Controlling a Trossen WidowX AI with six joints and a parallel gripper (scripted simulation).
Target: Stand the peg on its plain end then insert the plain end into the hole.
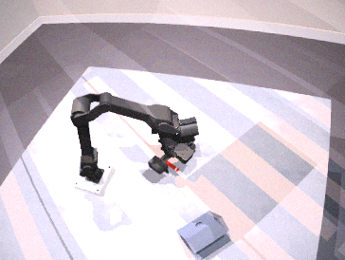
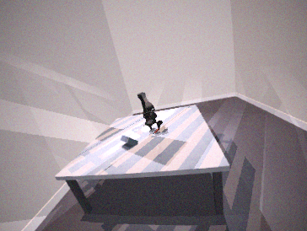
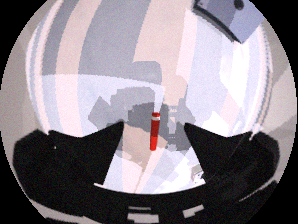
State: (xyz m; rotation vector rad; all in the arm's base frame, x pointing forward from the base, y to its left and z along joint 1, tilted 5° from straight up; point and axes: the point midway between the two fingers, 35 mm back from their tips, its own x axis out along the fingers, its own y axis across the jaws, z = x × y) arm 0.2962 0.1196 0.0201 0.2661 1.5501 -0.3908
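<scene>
My gripper tip is 20 mm above the red peg and 10 mm past it. From my gripper tip the other things lie so: sloped grey panel: 240 mm to the right, 170 mm ahead, 10 mm above.
</scene>
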